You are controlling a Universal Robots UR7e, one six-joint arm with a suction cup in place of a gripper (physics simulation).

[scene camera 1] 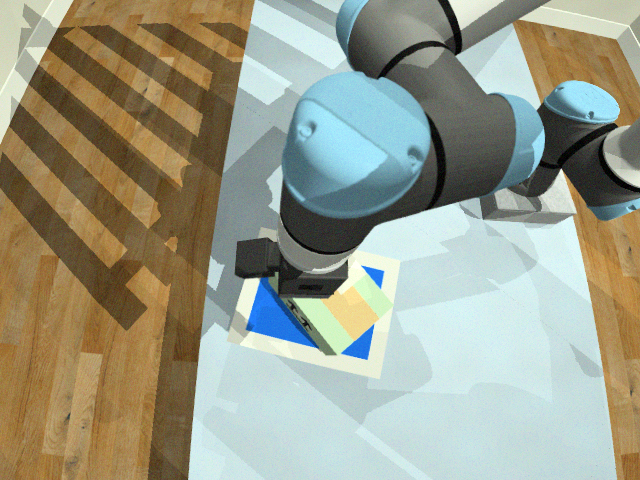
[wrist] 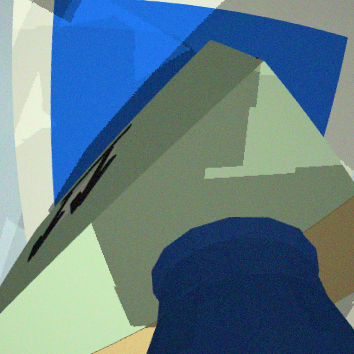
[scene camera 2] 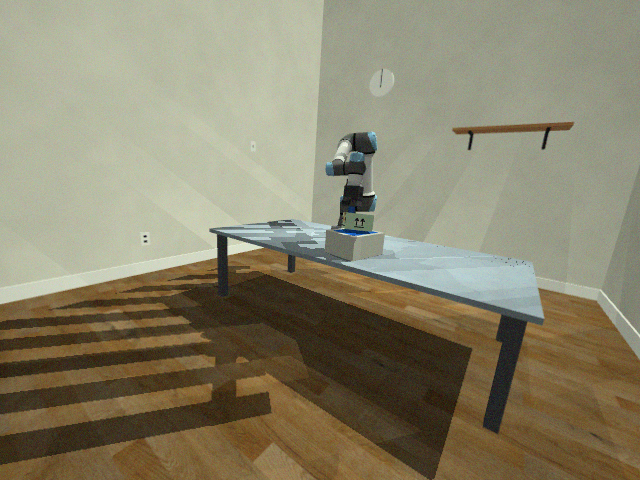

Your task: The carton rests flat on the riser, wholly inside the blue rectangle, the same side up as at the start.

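Suction cup [wrist: 237,277] stuck to a carton. The carton [scene camera 1: 335,323], visible also at [wrist: 224,137], still rests on a riser. The riser [scene camera 1: 262,321] appears at [wrist: 79,79] and [scene camera 2: 353,245] as well.
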